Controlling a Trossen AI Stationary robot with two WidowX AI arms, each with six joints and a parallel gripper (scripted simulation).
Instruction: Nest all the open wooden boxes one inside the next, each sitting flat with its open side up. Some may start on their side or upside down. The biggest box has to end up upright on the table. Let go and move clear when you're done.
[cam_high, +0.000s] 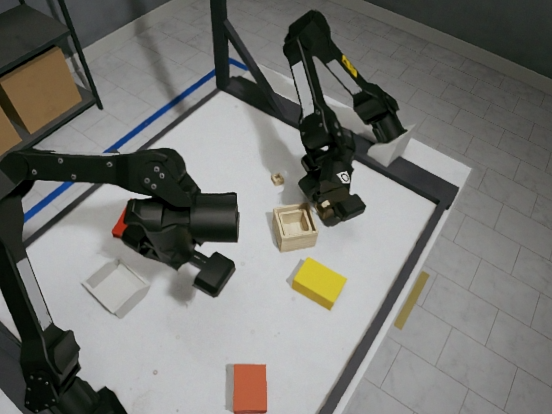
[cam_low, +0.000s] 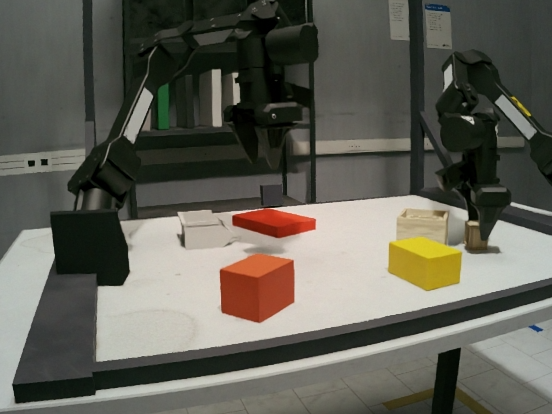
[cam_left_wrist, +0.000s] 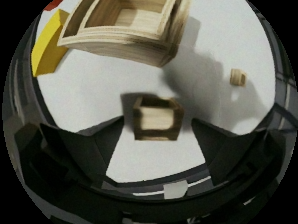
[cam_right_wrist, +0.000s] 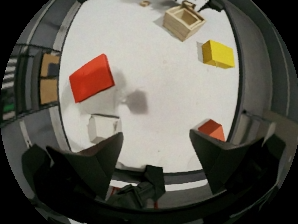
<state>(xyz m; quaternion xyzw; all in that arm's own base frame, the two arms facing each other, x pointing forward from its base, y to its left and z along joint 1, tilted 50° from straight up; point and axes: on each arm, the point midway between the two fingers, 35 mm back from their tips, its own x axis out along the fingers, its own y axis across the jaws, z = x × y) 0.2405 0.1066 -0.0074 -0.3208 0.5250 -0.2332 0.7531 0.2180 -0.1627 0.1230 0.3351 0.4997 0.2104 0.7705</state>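
The small wooden box lies 40 mm below my left hand. From my left hand the other things lie so: medium wooden box (110 mm to the right, 40 mm below, 10 mm behind); biggest wooden box (110 mm to the right, 40 mm below, 10 mm behind); tiny wooden box (140 mm behind, 50 mm below, 20 mm to the right).
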